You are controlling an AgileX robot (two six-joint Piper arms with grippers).
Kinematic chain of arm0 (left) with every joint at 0, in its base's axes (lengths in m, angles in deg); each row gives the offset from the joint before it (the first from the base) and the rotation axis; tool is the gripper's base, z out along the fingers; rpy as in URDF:
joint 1: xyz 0 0 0.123 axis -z
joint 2: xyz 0 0 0 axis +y
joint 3: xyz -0.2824 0 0.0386 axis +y
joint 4: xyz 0.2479 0 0.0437 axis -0.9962 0 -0.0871
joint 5: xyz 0 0 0 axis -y
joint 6: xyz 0.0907 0 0.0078 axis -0.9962 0 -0.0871
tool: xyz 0 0 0 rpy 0 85 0
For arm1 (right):
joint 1: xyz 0 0 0.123 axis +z
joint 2: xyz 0 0 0 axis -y
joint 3: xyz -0.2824 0 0.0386 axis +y
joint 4: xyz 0.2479 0 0.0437 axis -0.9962 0 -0.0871
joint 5: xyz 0 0 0 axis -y
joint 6: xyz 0.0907 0 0.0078 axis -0.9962 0 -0.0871
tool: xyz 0 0 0 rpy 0 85 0
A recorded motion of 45 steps. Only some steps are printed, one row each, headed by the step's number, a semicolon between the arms.
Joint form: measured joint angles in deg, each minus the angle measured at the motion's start. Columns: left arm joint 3, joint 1, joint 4, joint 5, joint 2, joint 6; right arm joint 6, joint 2, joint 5, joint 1, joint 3, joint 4.
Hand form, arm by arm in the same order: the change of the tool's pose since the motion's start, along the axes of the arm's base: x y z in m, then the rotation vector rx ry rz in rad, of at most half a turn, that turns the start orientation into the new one. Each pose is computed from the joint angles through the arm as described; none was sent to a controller.
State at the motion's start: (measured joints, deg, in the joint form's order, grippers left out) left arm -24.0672 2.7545 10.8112 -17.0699 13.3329 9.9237; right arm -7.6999 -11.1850 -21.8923 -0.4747 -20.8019 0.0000
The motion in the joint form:
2: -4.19 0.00 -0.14 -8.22 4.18 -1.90; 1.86 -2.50 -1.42 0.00 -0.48 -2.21
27: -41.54 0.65 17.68 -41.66 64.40 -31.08; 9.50 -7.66 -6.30 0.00 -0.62 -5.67
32: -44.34 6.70 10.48 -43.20 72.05 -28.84; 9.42 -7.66 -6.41 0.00 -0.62 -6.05
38: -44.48 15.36 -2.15 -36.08 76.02 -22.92; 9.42 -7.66 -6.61 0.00 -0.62 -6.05
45: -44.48 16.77 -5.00 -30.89 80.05 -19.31; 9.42 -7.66 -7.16 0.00 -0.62 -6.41
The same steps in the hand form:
2: 0.0068 -0.0025 0.0064 0.0492 0.1363 -0.0280; 0.0063 0.0013 -0.0021 0.0058 0.0597 0.0146
27: 0.2048 -0.0450 0.0110 0.2409 0.9254 -0.5667; 0.0182 0.0041 -0.0149 -0.0633 0.2293 0.0643
32: 0.2255 -0.0688 -0.0174 0.3710 1.0601 -0.6254; 0.0181 0.0044 -0.0150 -0.0554 0.2310 0.0658
38: 0.2363 -0.1006 -0.0386 0.5846 1.0350 -0.5857; 0.0180 0.0044 -0.0153 -0.0554 0.2344 0.0663
45: 0.2514 -0.1098 -0.0588 0.5927 1.0291 -0.5420; 0.0177 0.0048 -0.0161 -0.0492 0.2436 0.0691

